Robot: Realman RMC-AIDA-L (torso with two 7-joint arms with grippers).
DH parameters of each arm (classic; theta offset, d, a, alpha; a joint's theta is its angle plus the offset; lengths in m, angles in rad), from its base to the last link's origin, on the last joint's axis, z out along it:
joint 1: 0 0.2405 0 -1.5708
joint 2: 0 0 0 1.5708
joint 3: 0 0.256 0 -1.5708
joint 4: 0 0 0 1.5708
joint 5: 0 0.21 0 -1.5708
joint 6: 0 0 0 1.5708
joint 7: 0 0.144 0 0
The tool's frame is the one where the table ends.
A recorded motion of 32 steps. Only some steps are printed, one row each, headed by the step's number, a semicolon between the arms.
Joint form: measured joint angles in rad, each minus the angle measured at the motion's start. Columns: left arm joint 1, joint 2, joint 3, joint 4, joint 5, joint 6, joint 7; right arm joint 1, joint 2, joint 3, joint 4, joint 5, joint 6, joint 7.
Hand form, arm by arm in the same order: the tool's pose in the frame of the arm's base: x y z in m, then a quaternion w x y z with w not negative. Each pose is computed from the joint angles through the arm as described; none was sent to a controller.
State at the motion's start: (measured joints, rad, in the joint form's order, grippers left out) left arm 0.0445 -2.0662 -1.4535 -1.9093 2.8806 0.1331 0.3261; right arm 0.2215 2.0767 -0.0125 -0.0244 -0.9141 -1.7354 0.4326
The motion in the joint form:
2: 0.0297 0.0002 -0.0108 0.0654 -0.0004 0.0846 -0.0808; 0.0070 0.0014 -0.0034 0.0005 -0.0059 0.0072 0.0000
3: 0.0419 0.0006 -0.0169 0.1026 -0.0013 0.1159 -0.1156; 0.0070 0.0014 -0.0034 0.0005 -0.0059 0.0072 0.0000
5: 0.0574 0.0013 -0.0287 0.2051 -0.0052 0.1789 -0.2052; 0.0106 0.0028 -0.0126 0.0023 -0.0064 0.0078 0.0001
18: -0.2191 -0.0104 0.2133 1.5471 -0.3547 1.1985 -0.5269; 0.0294 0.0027 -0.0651 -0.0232 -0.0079 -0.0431 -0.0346
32: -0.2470 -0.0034 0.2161 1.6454 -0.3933 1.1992 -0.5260; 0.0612 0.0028 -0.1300 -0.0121 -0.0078 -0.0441 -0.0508
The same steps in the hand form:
2: -0.1278 0.3199 0.1537 0.69735 -0.63637 -0.04051 -0.32725; 0.3918 0.2087 0.1037 0.78684 -0.41107 0.18761 0.42036
3: -0.1408 0.3202 0.1523 0.69850 -0.63166 -0.05843 -0.33120; 0.3918 0.2087 0.1037 0.78684 -0.41107 0.18761 0.42036
5: -0.1725 0.3221 0.1449 0.69569 -0.62348 -0.10706 -0.34033; 0.3902 0.2108 0.1017 0.78311 -0.41515 0.18854 0.42290
18: -0.3525 0.2745 0.0374 0.69389 -0.55854 -0.24234 -0.38449; 0.3759 0.2194 0.1040 0.77471 -0.44282 0.14298 0.42812
32: -0.3714 0.2695 0.0408 0.70814 -0.55904 -0.25370 -0.34877; 0.3635 0.2348 0.0950 0.75169 -0.47135 0.13557 0.44091

